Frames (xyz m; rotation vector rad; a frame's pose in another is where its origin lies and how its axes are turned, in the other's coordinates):
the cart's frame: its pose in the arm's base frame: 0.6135 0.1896 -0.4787 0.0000 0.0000 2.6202
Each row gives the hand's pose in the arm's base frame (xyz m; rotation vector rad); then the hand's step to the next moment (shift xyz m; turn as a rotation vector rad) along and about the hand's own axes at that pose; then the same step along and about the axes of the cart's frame.
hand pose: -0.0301 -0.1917 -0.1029 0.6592 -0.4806 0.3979
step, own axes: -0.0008 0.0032 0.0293 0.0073 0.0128 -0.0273
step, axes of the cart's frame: 0.0008 0.0204 0.0213 0.0076 -0.0288 -0.0087
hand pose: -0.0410 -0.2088 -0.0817 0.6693 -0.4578 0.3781
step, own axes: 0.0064 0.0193 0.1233 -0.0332 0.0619 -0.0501
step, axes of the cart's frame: 0.0000 0.0770 0.0984 0.0730 -0.0410 -0.0208
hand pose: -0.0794 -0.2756 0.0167 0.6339 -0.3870 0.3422
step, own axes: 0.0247 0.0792 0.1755 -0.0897 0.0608 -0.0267
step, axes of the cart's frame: 0.0243 0.0668 0.1806 0.1073 0.0090 -0.0293
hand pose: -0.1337 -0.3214 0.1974 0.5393 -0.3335 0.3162
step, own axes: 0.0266 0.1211 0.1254 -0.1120 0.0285 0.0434
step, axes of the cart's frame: 0.0609 -0.0059 0.1654 0.0934 0.0806 0.0042
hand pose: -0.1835 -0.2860 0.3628 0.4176 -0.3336 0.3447
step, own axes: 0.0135 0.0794 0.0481 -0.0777 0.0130 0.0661
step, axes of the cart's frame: 0.0515 -0.0283 0.0732 0.0592 0.0779 0.0317
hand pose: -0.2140 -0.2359 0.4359 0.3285 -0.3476 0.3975
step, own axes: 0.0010 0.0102 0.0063 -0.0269 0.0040 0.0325
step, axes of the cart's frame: 0.0079 -0.0034 0.0084 0.0205 0.0316 0.0194
